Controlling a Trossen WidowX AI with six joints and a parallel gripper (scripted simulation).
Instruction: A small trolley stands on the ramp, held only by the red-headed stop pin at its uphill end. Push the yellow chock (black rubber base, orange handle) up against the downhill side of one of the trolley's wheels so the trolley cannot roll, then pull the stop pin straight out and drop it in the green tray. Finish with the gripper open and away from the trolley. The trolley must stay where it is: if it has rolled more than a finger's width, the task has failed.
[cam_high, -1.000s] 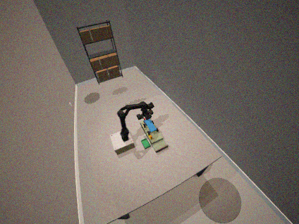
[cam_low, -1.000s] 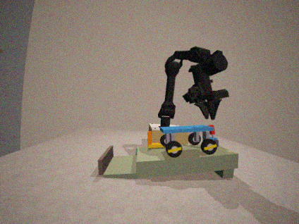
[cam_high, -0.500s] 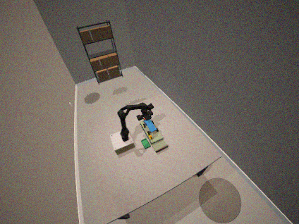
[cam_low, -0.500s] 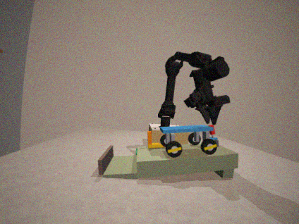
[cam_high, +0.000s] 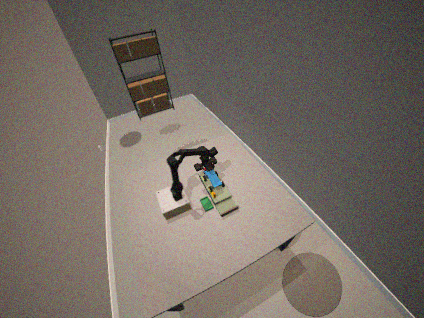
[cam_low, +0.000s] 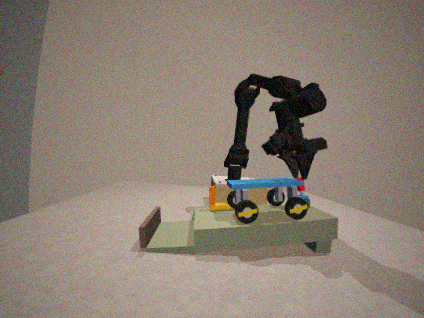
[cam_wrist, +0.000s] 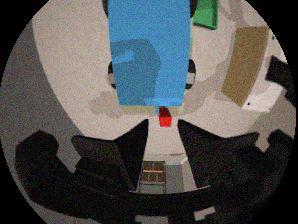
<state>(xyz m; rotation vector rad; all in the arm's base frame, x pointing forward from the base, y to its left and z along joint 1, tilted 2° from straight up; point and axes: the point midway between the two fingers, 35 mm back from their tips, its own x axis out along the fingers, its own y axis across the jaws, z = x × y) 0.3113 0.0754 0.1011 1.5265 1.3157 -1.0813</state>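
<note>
My gripper tip is 40 mm above the red-headed stop pin and 10 mm to the right of it. Round my gripper tip: trolley 110 mm to the right, 50 mm below; then yellow chock 210 mm to the right, 80 mm below, 60 mm behind; then green tray 210 mm to the right, 170 mm below, 140 mm behind.
</note>
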